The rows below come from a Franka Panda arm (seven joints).
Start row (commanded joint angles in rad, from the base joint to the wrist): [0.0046 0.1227 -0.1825 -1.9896 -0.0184 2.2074 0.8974]
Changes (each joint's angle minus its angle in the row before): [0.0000 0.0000 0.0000 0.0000 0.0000 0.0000 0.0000]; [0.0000 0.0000 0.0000 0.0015 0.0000 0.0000 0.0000]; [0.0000 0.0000 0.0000 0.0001 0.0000 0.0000 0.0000]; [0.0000 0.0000 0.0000 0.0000 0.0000 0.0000 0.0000]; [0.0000 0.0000 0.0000 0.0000 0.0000 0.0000 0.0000]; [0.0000 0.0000 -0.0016 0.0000 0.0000 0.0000 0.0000]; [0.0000 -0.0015 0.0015 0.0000 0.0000 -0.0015 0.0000]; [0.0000 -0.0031 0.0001 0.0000 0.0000 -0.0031 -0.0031]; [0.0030 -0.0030 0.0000 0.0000 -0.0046 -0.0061 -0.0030]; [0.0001 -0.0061 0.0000 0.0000 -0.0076 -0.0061 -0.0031]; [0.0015 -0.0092 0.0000 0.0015 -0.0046 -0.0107 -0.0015]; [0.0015 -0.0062 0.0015 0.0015 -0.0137 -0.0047 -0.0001]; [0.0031 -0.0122 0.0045 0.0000 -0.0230 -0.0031 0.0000]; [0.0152 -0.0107 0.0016 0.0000 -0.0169 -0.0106 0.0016]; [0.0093 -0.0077 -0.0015 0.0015 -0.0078 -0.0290 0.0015]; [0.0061 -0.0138 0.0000 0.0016 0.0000 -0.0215 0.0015]
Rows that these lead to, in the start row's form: [0.0046 0.1227 -0.1825 -1.9896 -0.0184 2.2074 0.8974]; [0.0046 0.1227 -0.1825 -1.9881 -0.0184 2.2074 0.8974]; [0.0046 0.1227 -0.1825 -1.9880 -0.0184 2.2074 0.8974]; [0.0046 0.1227 -0.1825 -1.9880 -0.0184 2.2074 0.8974]; [0.0046 0.1227 -0.1825 -1.9880 -0.0184 2.2074 0.8974]; [0.0046 0.1227 -0.1841 -1.9880 -0.0184 2.2074 0.8974]; [0.0046 0.1212 -0.1826 -1.9880 -0.0184 2.2059 0.8974]; [0.0046 0.1181 -0.1825 -1.9880 -0.0184 2.2028 0.8943]; [0.0076 0.1151 -0.1825 -1.9880 -0.0230 2.1967 0.8913]; [0.0077 0.1090 -0.1825 -1.9880 -0.0306 2.1906 0.8882]; [0.0092 0.0998 -0.1825 -1.9865 -0.0352 2.1799 0.8867]; [0.0107 0.0936 -0.1810 -1.9850 -0.0489 2.1752 0.8866]; [0.0138 0.0814 -0.1765 -1.9850 -0.0719 2.1721 0.8866]; [0.0290 0.0707 -0.1749 -1.9850 -0.0888 2.1615 0.8882]; [0.0383 0.0630 -0.1764 -1.9835 -0.0966 2.1325 0.8897]; [0.0444 0.0492 -0.1764 -1.9819 -0.0966 2.1110 0.8912]
